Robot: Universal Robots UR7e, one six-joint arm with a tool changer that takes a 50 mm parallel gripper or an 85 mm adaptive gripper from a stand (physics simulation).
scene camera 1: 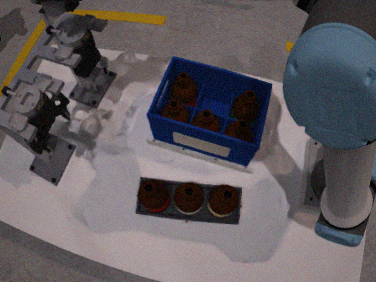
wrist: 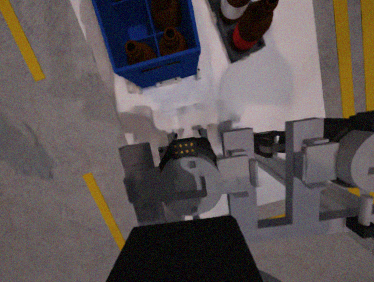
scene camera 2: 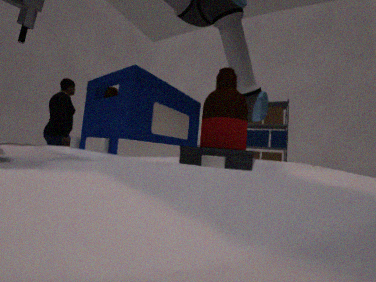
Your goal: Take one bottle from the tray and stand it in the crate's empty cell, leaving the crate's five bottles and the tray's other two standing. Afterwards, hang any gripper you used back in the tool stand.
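In scene camera 1 I see a white-labelled bottle (scene camera 1: 188,197), a pale-yellow-labelled bottle (scene camera 1: 223,200) and a dark gripper (scene camera 1: 33,106). Scene camera 2 gives me a red-labelled bottle (scene camera 2: 225,111) and a pale rail (scene camera 2: 133,148), while the dark gripper is out of frame in scene camera 2. A tool stand (wrist: 318,208) is there in the wrist view; the pale-yellow-labelled bottle is out of frame in the wrist view.
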